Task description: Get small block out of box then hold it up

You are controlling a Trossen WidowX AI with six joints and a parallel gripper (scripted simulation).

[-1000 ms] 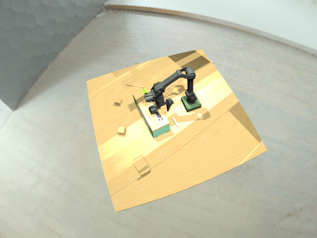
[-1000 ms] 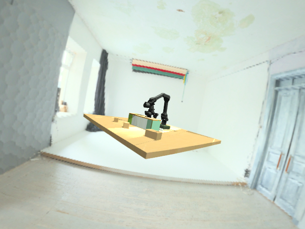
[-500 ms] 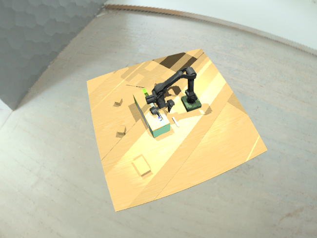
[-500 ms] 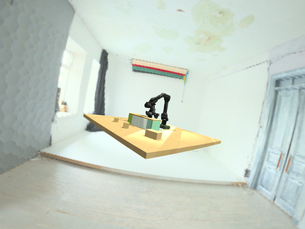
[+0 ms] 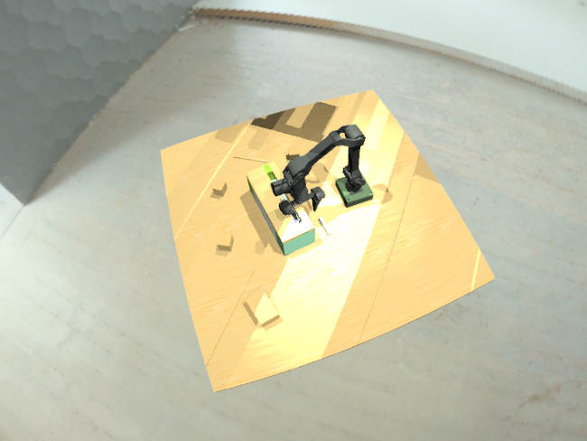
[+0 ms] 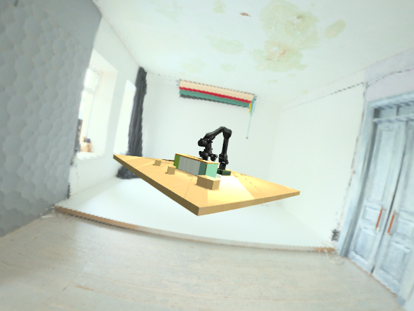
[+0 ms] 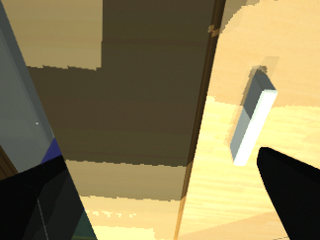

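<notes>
My gripper tip is 5 cm short of the blue block and 3 cm to the right of it. From my gripper tip the other things lie so: box 10 cm to the right, 5 cm ahead, 3 cm below.
</notes>
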